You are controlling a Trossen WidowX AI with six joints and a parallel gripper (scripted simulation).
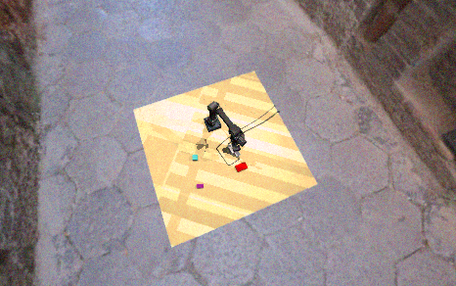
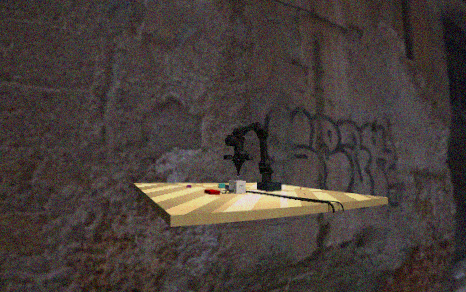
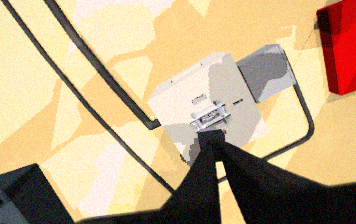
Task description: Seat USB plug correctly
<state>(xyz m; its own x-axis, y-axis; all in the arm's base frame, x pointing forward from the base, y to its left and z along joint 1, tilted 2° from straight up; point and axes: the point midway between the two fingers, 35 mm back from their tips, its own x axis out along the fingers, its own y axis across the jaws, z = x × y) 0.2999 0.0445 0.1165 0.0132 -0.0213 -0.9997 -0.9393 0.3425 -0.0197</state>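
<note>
My gripper tip is 2 cm above the USB plug. The rest, counted from my gripper tip: cyan block: 11 cm behind, 33 cm to the right, 12 cm below; red block: 18 cm ahead, 3 cm to the right, 13 cm below; purple block: 13 cm ahead, 42 cm to the right, 13 cm below.
</note>
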